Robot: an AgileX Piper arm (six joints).
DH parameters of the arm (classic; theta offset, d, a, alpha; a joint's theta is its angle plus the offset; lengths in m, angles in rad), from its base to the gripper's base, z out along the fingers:
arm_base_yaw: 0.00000 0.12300 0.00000 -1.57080
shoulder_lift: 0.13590 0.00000 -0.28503 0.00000
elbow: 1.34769 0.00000 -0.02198 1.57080
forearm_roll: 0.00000 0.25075 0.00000 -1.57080
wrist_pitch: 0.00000 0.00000 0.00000 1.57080
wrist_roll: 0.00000 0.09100 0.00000 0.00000
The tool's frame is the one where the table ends.
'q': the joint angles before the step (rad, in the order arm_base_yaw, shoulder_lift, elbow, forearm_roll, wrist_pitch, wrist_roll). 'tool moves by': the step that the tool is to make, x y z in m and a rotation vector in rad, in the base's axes. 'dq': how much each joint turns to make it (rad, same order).
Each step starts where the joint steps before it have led.
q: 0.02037 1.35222 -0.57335 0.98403 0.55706 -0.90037
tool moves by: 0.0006 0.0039 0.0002 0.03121 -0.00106 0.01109
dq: 0.00684 0.00683 -0.00046 0.05165 0.01532 -0.03601
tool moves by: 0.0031 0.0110 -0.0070 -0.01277 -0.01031 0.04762
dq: 0.05178 0.03669 -0.00006 0.04832 -0.03299 -0.06546
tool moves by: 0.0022 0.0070 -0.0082 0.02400 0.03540 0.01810
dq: 0.02155 0.04314 -0.00185 0.04601 0.01069 -0.02798
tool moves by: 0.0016 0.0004 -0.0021 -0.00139 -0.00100 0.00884
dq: -0.00012 0.01279 -0.00229 0.01310 0.00004 -0.02399
